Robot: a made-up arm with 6 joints.
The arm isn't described. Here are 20 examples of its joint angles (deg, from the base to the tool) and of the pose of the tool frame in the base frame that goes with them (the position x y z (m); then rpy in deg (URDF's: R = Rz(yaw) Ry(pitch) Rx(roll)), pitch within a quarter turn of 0, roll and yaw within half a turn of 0).
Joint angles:
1: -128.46 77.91 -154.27 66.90 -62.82 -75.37
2: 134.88 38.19 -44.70 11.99 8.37 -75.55
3: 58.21 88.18 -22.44 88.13 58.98 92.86
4: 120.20 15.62 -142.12 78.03 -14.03 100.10
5: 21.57 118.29 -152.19 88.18 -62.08 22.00
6: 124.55 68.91 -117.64 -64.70 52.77 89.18
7: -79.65 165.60 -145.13 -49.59 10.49 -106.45
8: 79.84 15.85 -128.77 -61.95 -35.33 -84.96
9: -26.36 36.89 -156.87 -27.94 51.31 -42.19
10: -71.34 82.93 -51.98 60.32 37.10 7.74
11: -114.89 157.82 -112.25 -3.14 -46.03 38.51
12: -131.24 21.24 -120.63 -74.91 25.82 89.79
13: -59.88 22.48 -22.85 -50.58 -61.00 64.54
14: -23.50 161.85 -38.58 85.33 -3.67 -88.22
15: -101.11 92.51 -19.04 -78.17 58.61 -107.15
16: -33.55 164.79 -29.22 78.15 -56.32 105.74
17: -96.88 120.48 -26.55 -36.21 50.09 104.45
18: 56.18 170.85 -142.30 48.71 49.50 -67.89
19: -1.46 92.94 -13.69 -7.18 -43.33 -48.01
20: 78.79 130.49 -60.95 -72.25 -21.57 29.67
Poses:
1: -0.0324 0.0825 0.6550 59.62 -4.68 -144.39
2: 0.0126 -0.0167 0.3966 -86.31 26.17 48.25
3: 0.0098 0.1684 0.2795 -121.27 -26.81 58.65
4: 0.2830 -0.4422 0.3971 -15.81 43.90 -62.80
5: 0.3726 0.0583 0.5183 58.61 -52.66 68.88
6: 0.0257 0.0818 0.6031 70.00 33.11 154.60
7: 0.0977 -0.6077 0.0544 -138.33 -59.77 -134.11
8: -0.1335 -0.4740 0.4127 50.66 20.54 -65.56
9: -0.3289 0.1247 0.5452 -1.13 24.82 -89.58
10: 0.1122 -0.1785 0.3399 128.15 -0.86 59.77
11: -0.2437 -0.5340 0.0869 80.87 53.54 -29.98
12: 0.2299 0.3221 0.4895 22.05 -13.80 -115.89
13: -0.0124 0.1476 0.3496 -12.05 52.28 -17.50
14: 0.2430 -0.1121 -0.0830 -177.88 -28.12 159.78
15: -0.1039 -0.1222 0.2568 123.56 -6.92 -103.74
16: 0.1776 -0.2094 -0.0531 126.87 27.47 -30.29
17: -0.0655 -0.1878 0.1562 -131.79 11.51 19.75
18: 0.2691 0.4979 -0.0336 166.19 42.19 -88.56
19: 0.2057 0.0028 0.2530 -128.02 33.21 -108.90
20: 0.0473 0.4073 0.1183 -170.60 36.65 -50.75
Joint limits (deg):
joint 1: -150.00..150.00
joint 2: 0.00..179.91
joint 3: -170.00..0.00
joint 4: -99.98..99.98
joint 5: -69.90..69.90
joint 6: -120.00..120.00
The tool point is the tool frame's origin. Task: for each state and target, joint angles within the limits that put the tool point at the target. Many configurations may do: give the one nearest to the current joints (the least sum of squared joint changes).
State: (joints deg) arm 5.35 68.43 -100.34 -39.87 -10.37 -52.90
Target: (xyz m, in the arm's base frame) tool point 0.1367 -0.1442 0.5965
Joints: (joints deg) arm -45.81 81.45 -109.08 -40.71 2.28 -52.90
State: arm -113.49 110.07 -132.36 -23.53 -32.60 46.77
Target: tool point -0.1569 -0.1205 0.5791
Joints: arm -145.56 79.89 -95.81 -20.77 -18.73 46.77
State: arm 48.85 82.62 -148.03 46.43 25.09 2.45
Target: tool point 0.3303 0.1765 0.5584
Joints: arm 25.01 110.97 -145.94 45.02 17.80 2.45
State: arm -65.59 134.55 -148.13 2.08 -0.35 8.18
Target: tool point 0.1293 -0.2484 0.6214
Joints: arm -62.57 99.91 -142.22 2.16 5.24 8.18
